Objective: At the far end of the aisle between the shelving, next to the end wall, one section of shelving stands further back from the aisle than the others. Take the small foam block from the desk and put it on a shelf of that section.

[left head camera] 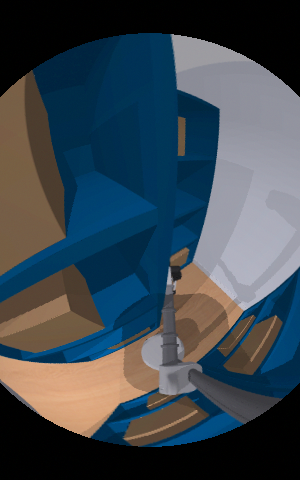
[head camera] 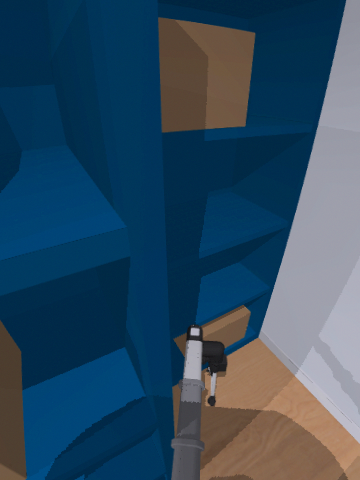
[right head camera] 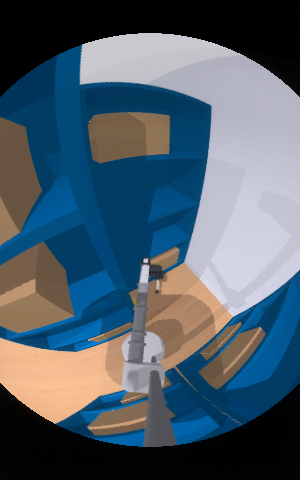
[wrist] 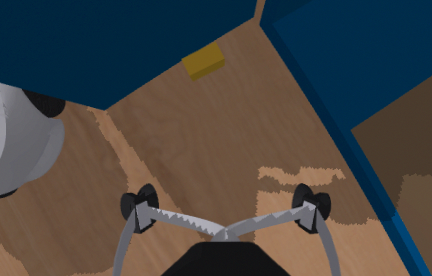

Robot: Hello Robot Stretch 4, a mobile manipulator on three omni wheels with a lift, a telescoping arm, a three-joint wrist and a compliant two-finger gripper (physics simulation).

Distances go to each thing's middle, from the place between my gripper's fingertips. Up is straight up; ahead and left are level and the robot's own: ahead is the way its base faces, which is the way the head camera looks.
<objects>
Right now my hand is 70 mm past the small yellow foam block (wrist: pixel 208 59), 250 mm to the right of it and 390 mm above it.
</objects>
